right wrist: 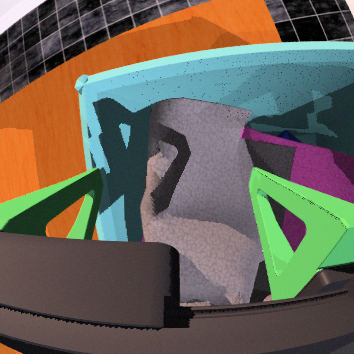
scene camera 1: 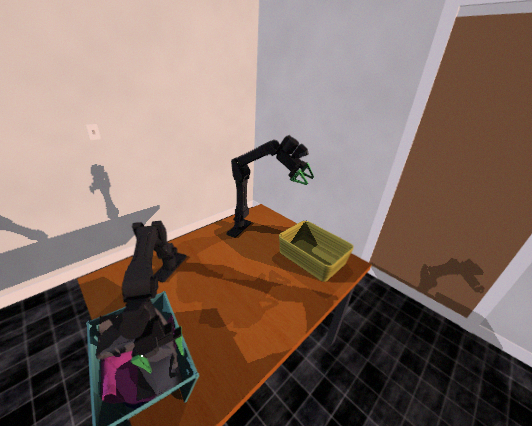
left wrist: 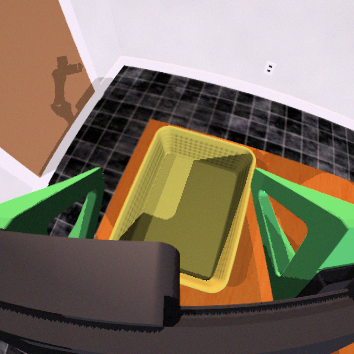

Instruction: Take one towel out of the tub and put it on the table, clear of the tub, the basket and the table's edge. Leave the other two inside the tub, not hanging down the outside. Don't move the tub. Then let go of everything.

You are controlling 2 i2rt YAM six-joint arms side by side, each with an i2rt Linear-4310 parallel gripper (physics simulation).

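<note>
The teal tub [scene camera 1: 92,365] [right wrist: 150,82] stands at the lower left of scene camera 1. Grey towel cloth [scene camera 1: 167,375] [right wrist: 215,150], with brownish folds, lies inside it. A magenta towel [scene camera 1: 111,375] [right wrist: 320,175] lies beside the grey cloth in the tub. A small dark blue bit shows behind the magenta in the right wrist view; whether it is a third towel I cannot tell. My right gripper [scene camera 1: 161,356] [right wrist: 175,175] is open and empty, low over the tub, its fingers spread on either side of the grey cloth. My left gripper [scene camera 1: 308,178] [left wrist: 177,175] is open and empty, high above the basket.
The yellow basket [scene camera 1: 305,257] [left wrist: 200,141] stands empty near the far right edge of the table [scene camera 1: 265,325] [left wrist: 315,180] [right wrist: 55,115]. The tub is at the table's near left end. The dark tiled floor [scene camera 1: 400,360] lies beyond the table's edge.
</note>
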